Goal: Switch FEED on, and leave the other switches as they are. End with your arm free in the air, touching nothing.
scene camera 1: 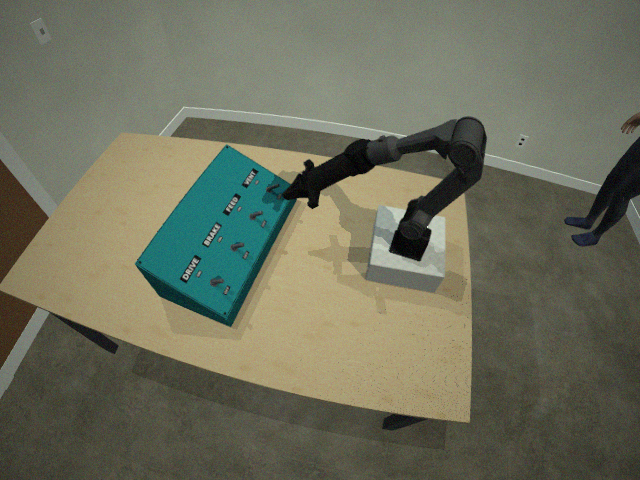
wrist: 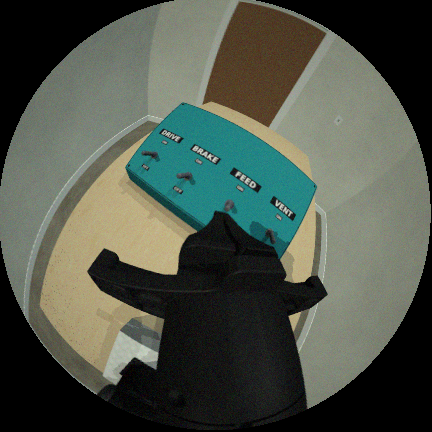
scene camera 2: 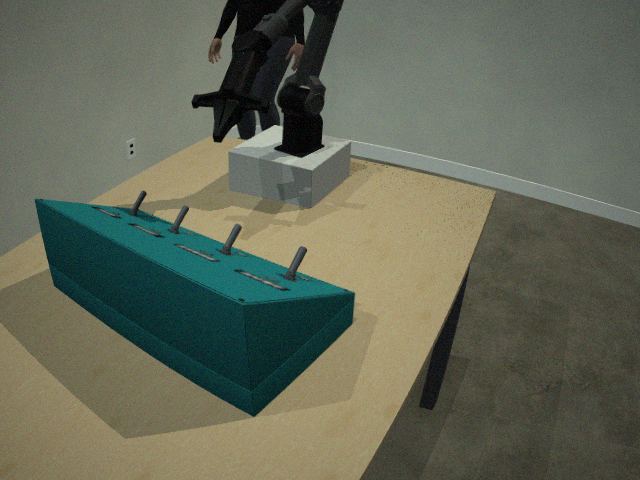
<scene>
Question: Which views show the gripper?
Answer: Scene camera 1, the wrist view and scene camera 2: all of them.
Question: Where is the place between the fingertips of the gripper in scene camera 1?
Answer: At 284, 196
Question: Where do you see a teal switch box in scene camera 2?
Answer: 243, 328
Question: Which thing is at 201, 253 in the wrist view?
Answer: The gripper.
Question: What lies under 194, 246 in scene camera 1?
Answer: A teal switch box.
</scene>
